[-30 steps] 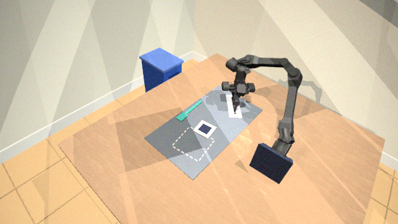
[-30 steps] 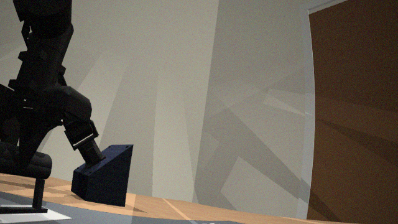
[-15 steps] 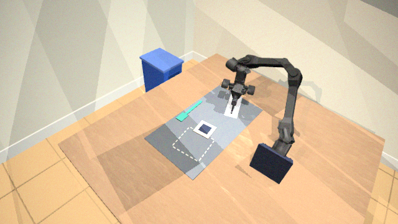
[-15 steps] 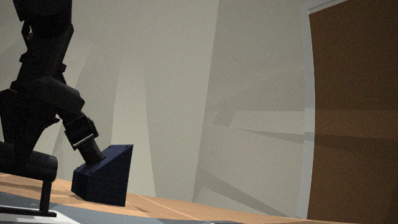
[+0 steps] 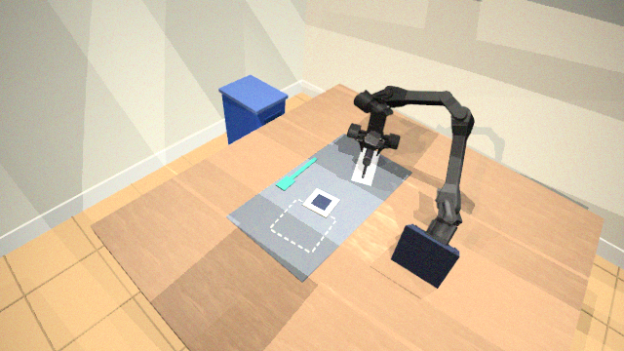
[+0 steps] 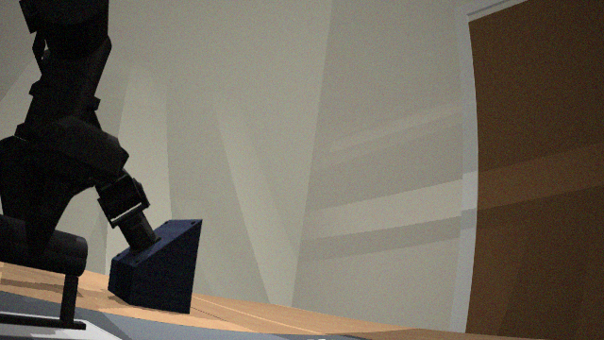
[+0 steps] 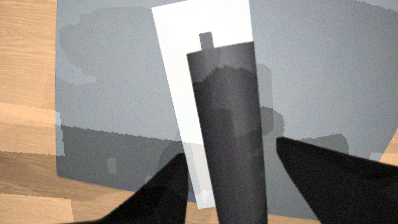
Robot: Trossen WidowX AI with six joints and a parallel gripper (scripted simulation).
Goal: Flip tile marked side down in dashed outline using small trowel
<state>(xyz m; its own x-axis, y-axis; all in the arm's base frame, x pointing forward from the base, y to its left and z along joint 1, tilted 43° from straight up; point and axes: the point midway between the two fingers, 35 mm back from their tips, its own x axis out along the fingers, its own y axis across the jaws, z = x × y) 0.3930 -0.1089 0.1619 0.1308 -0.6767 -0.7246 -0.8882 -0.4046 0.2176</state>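
My gripper tip is now 3 cm above the small trowel, 2 cm to the right of it and 1 cm past it. From my gripper tip the other things lie so: white tile: 27 cm to the left, 6 cm below, 2 cm behind; then grey mat: 22 cm to the left, 8 cm below; then teal flat tool: 25 cm to the left, 14 cm ahead, 6 cm below.
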